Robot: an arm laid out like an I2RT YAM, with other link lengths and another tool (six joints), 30 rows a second.
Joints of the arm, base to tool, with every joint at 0 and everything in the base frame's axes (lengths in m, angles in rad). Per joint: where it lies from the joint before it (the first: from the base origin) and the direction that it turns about. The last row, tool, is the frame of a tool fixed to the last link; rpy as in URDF.
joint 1: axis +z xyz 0 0 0.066
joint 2: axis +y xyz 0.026 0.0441 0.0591
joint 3: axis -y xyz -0.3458 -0.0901 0
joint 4: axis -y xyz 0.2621 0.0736 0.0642
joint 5: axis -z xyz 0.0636 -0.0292 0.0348
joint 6: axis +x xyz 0.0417 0 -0.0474
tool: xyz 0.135 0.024 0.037 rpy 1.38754 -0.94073 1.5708
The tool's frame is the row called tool.
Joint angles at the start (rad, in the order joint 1, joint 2, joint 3, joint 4, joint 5, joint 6):
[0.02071 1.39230 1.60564 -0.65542 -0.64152 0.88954]
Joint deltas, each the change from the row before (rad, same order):
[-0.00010 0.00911 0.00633 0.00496 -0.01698 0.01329]
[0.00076 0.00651 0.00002 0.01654 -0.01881 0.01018]
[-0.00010 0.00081 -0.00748 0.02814 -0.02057 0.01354]
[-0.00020 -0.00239 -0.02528 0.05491 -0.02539 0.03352]
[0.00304 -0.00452 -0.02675 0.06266 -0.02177 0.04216]
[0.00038 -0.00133 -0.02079 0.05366 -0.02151 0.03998]
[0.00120 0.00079 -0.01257 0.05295 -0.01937 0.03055]
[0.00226 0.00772 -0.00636 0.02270 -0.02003 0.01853]
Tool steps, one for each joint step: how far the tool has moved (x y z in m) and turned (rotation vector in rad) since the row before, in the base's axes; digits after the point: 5 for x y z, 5 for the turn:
[0.00229 0.00210 0.00070 0.01669 0.00621 0.01074]
[0.00198 0.00280 0.00138 0.01525 -0.00343 0.01445]
[0.00071 0.00254 0.00257 0.01818 -0.01087 0.01442]
[0.00161 0.00257 0.00090 0.03341 -0.00945 0.01349]
[0.00095 0.00314 0.00215 0.03721 -0.01134 0.01247]
[0.00134 0.00208 0.00166 0.03454 -0.00594 0.01163]
[0.00122 0.00241 0.00448 0.02680 -0.01752 0.01370]
[0.00207 0.00330 -0.00133 0.01754 0.00509 0.01829]

